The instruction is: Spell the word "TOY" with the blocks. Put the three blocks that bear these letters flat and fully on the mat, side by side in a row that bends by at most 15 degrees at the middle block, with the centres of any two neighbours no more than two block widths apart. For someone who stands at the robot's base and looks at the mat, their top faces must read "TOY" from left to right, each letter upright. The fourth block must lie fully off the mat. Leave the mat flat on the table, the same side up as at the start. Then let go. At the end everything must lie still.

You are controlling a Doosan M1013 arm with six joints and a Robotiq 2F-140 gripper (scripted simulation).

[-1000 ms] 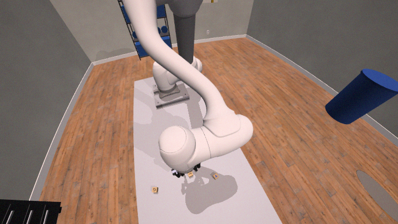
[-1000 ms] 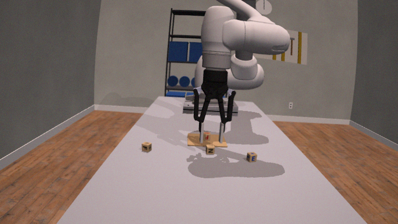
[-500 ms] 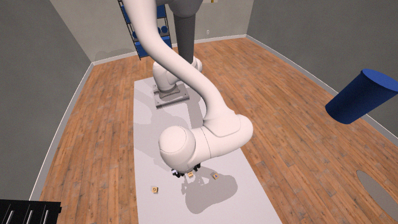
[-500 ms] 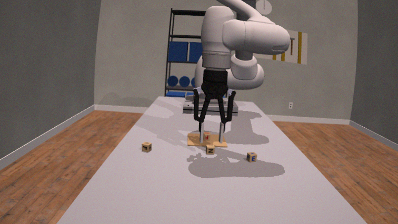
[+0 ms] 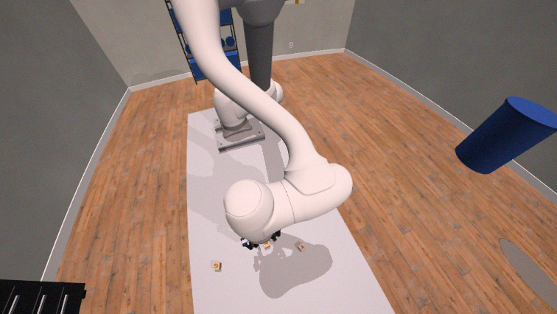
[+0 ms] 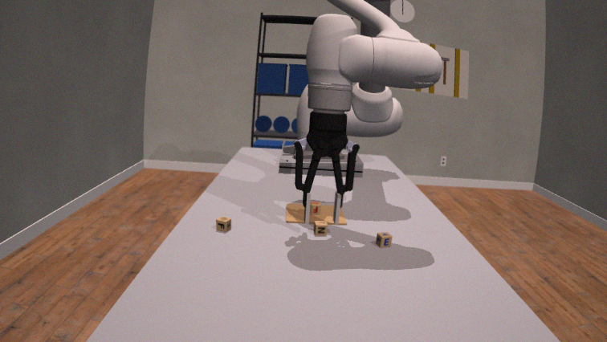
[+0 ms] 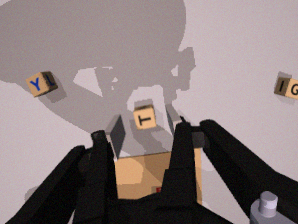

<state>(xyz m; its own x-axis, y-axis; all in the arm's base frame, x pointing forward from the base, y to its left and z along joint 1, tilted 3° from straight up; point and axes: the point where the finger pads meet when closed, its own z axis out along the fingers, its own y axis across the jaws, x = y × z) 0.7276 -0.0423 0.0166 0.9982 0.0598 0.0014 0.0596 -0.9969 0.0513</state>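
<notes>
Right now the T block is 5 cm below my hand. From my hand the other things lie so: tan mat (13 cm behind, 6 cm below).
</notes>
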